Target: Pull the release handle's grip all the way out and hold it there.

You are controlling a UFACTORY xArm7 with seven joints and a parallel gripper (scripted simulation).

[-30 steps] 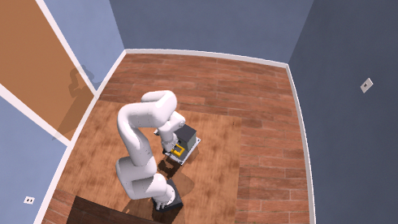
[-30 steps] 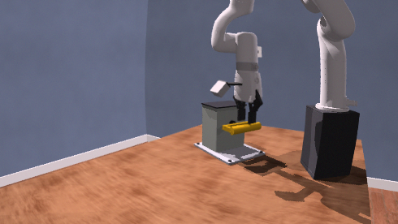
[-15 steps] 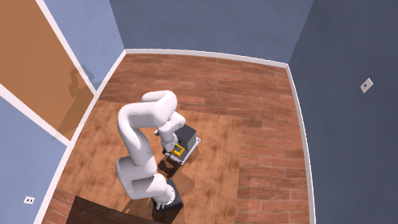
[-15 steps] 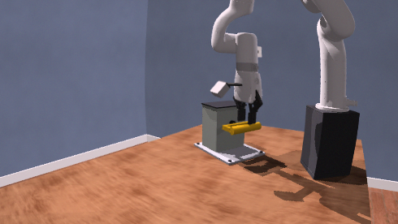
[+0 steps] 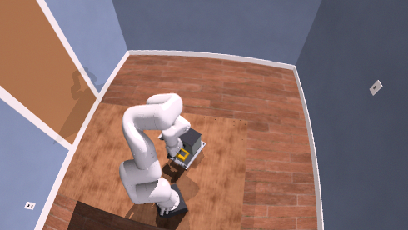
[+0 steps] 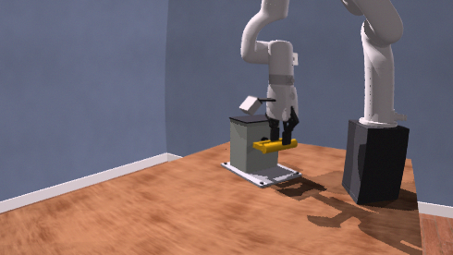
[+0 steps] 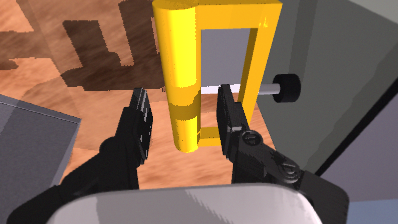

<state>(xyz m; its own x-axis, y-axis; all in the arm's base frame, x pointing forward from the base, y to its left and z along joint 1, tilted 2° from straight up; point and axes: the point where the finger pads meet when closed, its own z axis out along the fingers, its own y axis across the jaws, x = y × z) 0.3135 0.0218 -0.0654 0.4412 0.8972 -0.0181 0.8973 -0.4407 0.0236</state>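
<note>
My hand is 90 mm short of the base plate, 40 mm to the left of it and 130 mm above it.
</note>
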